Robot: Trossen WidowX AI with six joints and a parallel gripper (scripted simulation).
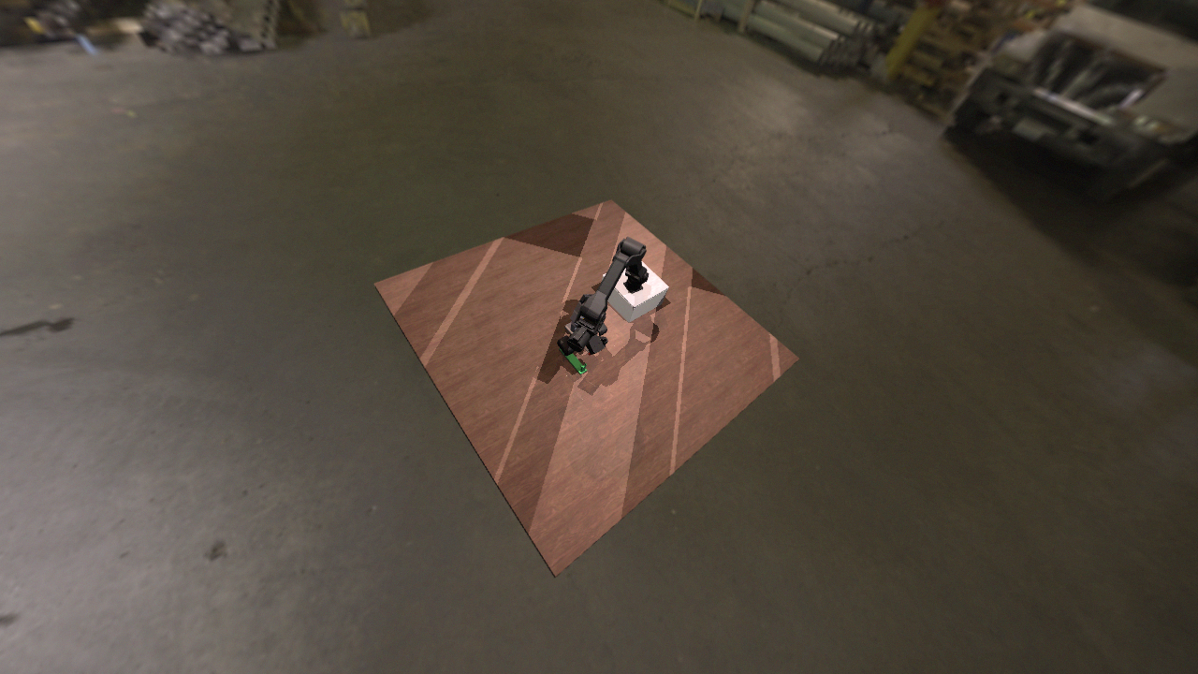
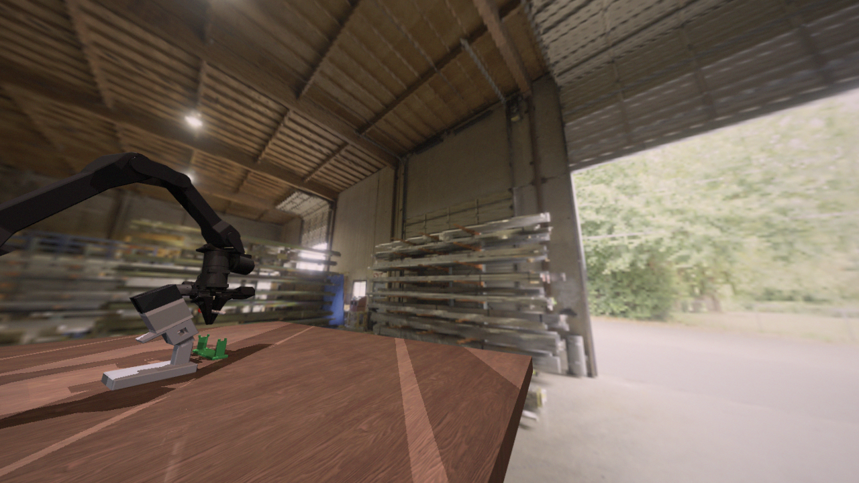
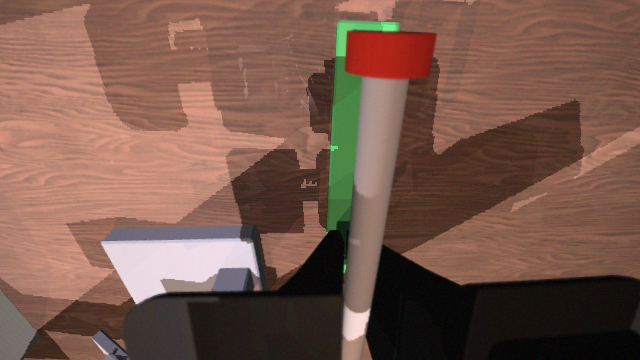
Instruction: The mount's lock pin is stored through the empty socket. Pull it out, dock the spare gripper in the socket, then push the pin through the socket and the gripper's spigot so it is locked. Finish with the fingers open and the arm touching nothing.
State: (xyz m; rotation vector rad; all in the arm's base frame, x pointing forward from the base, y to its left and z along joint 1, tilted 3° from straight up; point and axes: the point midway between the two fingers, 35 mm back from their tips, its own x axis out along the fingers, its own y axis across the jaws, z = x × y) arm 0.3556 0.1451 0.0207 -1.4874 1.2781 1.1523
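Right now the green cradle is 6 cm below my gripper tip, 1 cm to the left of it and 1 cm ahead of it. The rest, counted from my gripper tip: spare gripper 11 cm to the right, 10 cm behind, 4 cm above; then mount 11 cm to the right, 8 cm behind, 3 cm below.
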